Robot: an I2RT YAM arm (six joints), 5 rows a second.
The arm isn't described. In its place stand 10 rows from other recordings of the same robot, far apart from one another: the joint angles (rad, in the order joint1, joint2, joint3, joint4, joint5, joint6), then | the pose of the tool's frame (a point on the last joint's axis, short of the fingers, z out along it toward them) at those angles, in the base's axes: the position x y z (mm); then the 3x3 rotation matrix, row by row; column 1 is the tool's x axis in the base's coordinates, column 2 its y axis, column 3 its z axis.
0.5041, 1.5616, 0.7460, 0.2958, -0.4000, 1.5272 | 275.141, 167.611, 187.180; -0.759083, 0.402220, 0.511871; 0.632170, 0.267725, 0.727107; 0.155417, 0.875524, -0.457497
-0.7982, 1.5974, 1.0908, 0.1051, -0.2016, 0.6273 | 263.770, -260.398, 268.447; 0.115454, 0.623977, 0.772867; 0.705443, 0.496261, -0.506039; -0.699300, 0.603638, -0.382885
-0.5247, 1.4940, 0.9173, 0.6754, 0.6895, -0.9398 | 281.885, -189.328, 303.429; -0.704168, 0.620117, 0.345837; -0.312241, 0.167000, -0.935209; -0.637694, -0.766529, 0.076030
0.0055, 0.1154, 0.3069, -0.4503, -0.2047, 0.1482 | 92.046, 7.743, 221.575; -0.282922, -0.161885, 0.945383; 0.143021, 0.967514, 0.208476; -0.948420, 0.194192, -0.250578
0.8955, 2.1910, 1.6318, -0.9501, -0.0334, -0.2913 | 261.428, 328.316, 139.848; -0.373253, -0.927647, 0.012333; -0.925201, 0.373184, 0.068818; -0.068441, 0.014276, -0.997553
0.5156, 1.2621, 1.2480, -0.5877, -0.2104, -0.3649 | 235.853, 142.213, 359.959; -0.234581, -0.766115, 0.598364; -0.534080, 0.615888, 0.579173; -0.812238, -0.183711, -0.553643
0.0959, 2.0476, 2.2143, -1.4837, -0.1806, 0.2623 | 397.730, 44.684, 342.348; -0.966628, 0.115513, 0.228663; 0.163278, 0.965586, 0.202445; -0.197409, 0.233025, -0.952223
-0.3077, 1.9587, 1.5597, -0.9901, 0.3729, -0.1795 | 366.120, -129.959, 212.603; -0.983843, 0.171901, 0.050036; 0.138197, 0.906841, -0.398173; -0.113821, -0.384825, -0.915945
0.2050, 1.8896, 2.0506, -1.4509, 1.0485, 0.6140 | 359.130, 43.158, 374.534; -0.691858, 0.651227, 0.311827; 0.149716, 0.551877, -0.820376; -0.706341, -0.520898, -0.479320
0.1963, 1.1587, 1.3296, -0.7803, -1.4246, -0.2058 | 199.507, 75.584, 410.869; -0.381136, -0.921406, -0.075802; -0.106145, -0.037837, 0.993631; -0.918405, 0.386755, -0.083381
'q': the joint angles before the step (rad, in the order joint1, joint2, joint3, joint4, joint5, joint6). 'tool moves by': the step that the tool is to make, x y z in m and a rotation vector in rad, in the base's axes. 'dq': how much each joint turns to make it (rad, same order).
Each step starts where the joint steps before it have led.
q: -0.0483, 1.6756, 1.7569, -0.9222, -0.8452, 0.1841
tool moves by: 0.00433, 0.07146, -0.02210, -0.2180, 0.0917, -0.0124
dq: 0.2221, 0.0439, -0.0004, -0.0260, 0.3125, 0.0560
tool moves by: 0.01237, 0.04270, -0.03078, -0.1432, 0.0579, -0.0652
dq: 0.1205, 0.0839, 0.0000, 0.0283, 0.2113, 0.0825
